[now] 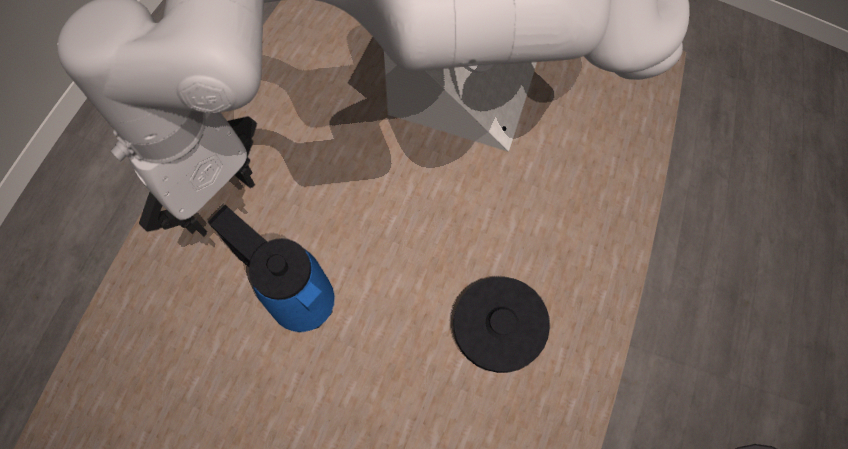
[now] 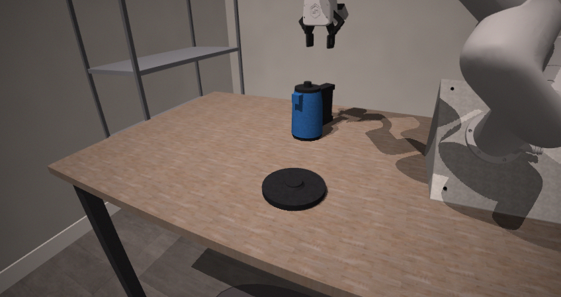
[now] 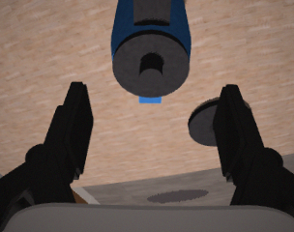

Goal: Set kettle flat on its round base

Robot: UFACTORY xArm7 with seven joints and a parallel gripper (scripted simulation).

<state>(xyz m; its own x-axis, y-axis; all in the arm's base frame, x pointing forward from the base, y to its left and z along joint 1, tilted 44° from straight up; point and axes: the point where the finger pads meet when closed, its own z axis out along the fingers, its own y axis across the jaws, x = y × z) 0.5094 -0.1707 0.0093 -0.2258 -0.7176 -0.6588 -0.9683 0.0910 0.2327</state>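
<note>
The blue kettle lies 21 cm below my hand, 3 cm to the left of it and 1 cm ahead of it. The rest, counted from my hand: round black base (36 cm to the left, 28 cm below, 9 cm behind).
</note>
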